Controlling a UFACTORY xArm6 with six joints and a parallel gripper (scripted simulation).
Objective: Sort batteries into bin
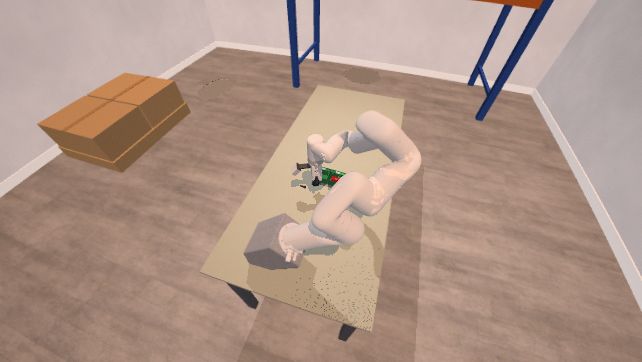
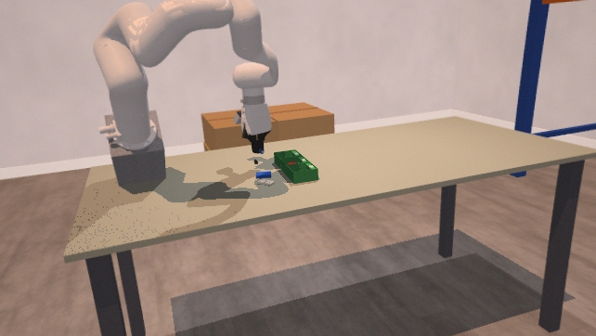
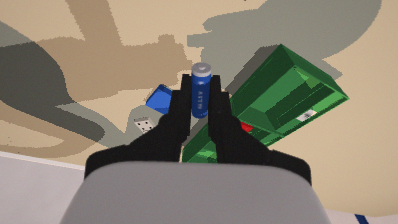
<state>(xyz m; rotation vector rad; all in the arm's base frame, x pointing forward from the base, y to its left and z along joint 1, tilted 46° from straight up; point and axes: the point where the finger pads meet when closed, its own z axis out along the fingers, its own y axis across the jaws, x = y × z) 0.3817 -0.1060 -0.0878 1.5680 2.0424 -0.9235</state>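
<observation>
My gripper is now 100 mm to the left of the green bin, 90 mm short of it and 60 mm above it. From my hand the other things lie so: flat blue block 90 mm to the right, 80 mm below, 20 mm behind; black piece 80 mm below, 70 mm to the left, 10 mm ahead; blue battery 20 mm below.
</observation>
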